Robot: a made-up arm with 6 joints.
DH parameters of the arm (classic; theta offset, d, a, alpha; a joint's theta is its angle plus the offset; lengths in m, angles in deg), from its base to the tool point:
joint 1: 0 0.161 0 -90
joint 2: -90 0 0.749 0
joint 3: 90 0.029 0 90
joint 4: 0 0.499 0 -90
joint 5: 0 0 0 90
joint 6: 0 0.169 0 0
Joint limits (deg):
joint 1: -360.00..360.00
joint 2: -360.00..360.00
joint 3: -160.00..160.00
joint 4: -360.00..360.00
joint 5: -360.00..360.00
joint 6: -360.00..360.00
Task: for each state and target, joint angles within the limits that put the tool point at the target. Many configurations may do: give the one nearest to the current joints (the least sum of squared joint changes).
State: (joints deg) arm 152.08 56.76 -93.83 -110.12 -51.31 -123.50
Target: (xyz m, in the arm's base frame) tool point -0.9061 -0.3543 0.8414
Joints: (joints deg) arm 192.28 80.71 -64.35 -113.80 -53.61 -123.50
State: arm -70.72 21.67 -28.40 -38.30 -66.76 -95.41
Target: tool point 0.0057 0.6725 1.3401
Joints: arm -81.64 -19.34 -14.20 -40.82 -42.38 -95.41
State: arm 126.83 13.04 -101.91 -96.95 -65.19 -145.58
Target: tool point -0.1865 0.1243 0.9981
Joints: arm 96.27 52.21 -104.55 -100.18 -59.15 -145.58
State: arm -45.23 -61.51 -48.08 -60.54 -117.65 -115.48
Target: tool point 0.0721 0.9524 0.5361
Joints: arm -84.79 -46.77 -53.08 -62.20 -120.20 -115.48
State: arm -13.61 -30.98 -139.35 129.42 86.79 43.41
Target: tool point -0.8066 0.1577 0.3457
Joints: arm 1.04 -36.68 -94.52 118.67 75.24 43.41
